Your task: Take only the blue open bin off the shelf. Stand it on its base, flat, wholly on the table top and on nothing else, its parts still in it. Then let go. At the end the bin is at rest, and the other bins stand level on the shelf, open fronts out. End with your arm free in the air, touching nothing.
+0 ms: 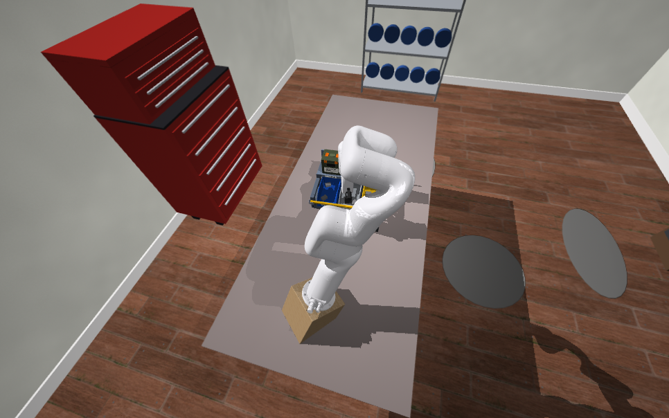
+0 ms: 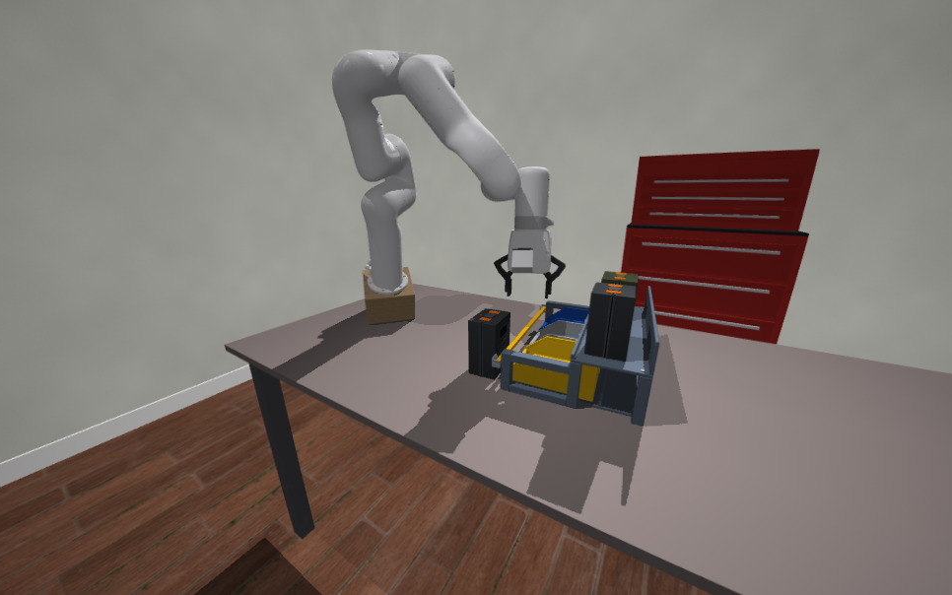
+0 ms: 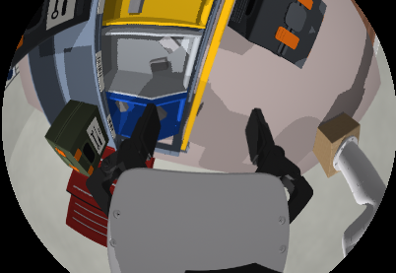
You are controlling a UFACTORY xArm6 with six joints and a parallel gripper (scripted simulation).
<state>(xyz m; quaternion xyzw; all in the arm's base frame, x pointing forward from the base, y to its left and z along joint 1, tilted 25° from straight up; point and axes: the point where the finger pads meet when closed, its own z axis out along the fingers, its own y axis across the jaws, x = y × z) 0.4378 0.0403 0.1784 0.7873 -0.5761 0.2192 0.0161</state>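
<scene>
My hand is 100 mm above the yellow rod. From my hand the other things lie so: grey bin (100 mm ahead, 120 mm below); then blue open bin (100 mm ahead, 120 mm to the left, 120 mm below); then yellow bin (110 mm ahead, 110 mm to the right, 120 mm below).
</scene>
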